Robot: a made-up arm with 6 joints.
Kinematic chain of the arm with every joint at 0, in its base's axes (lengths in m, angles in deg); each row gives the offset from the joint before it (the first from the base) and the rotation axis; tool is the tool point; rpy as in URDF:
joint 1: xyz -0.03 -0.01 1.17 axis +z
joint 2: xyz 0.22 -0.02 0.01 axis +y
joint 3: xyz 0.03 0 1.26 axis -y
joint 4: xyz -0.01 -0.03 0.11 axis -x
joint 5: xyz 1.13 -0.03 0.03 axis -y
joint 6: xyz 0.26 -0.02 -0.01 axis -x
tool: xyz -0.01 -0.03 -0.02 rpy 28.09 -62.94 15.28
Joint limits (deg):
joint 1: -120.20..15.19
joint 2: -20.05..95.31
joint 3: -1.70..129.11
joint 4: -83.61..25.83
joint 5: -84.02..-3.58
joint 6: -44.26..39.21
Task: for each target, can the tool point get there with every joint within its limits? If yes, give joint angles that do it. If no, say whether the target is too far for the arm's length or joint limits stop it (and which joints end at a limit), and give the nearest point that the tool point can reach.
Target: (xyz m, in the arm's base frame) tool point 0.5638 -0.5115 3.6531
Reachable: yes | joints -29.89 27.11 115.58 8.50 -10.03 22.37
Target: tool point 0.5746 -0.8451 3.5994
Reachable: yes | joints -46.38 30.92 112.36 11.63 -12.13 -1.44
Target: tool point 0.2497 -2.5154 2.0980
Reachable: yes | joints -86.12 57.78 71.10 -73.76 -52.04 -9.33
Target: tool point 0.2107 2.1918 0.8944
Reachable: no: joint limits stop it (at a limit: joint 1, joint 3, joint 4, joint 5) | nearest point 1.6019 0.6027 0.4454 | short by 2.159 m
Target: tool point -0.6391 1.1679 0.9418
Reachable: no: joint limits stop it (at a limit: joint 2, joint 3, joint 4, joint 5, joint 6) | nearest point -0.5607 1.0163 2.9143 | short by 1.980 m
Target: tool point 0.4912 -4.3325 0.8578
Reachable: no: too far | nearest point 0.3115 -2.8423 0.9748 | short by 1.506 m
